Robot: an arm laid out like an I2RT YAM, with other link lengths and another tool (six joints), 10 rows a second.
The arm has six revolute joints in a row. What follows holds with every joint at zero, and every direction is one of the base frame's. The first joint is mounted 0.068 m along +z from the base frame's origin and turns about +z. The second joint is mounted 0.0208 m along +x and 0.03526 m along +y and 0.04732 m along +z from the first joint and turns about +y. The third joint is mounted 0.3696 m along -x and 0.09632 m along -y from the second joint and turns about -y. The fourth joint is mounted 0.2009 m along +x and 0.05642 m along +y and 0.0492 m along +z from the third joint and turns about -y. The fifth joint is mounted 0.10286 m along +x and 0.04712 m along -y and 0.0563 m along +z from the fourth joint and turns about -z. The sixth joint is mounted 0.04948 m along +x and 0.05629 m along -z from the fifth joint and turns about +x. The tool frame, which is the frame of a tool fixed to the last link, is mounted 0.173 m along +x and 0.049 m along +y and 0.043 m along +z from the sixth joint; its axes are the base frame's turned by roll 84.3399, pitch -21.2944 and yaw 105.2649 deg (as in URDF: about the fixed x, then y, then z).
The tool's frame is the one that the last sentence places.
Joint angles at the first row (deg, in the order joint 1, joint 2, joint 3, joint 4, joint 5, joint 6):
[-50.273 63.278 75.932 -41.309 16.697 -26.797]
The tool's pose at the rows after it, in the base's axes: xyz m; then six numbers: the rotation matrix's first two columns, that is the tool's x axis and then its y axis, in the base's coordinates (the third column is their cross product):
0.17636 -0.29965 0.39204 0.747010 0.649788 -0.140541 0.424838 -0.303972 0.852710
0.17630 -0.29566 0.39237 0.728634 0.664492 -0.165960 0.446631 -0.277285 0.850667
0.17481 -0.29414 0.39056 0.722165 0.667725 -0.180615 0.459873 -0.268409 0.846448
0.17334 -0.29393 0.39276 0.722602 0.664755 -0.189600 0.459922 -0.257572 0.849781
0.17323 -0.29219 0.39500 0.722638 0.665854 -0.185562 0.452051 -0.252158 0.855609
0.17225 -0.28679 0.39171 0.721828 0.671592 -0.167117 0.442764 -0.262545 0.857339
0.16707 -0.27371 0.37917 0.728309 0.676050 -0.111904 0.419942 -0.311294 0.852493
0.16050 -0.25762 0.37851 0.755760 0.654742 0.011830 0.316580 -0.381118 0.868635
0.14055 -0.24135 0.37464 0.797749 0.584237 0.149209 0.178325 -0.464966 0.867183
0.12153 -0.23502 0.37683 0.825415 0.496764 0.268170 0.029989 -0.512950 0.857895
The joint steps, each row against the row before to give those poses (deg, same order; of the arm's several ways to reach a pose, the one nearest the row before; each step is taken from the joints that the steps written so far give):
[0.000 0.531 0.621 0.263 0.353 -3.167]
[-0.002 -0.701 -0.614 0.702 -0.524 -2.025]
[0.002 -0.354 -0.439 0.178 0.086 -0.968]
[0.000 -0.437 -0.352 0.613 0.262 -0.440]
[-0.001 -0.441 -0.263 0.353 -0.261 0.173]
[0.003 -0.702 -0.614 -0.523 -0.698 0.878]
[0.000 -1.491 -1.140 -2.630 -1.230 2.981]
[-0.003 -2.724 -1.059 -2.461 -1.843 7.371]
[-0.089 -4.212 -1.668 -3.514 0.071 9.399]
[0.004 -3.338 -1.231 -1.848 1.317 8.883]

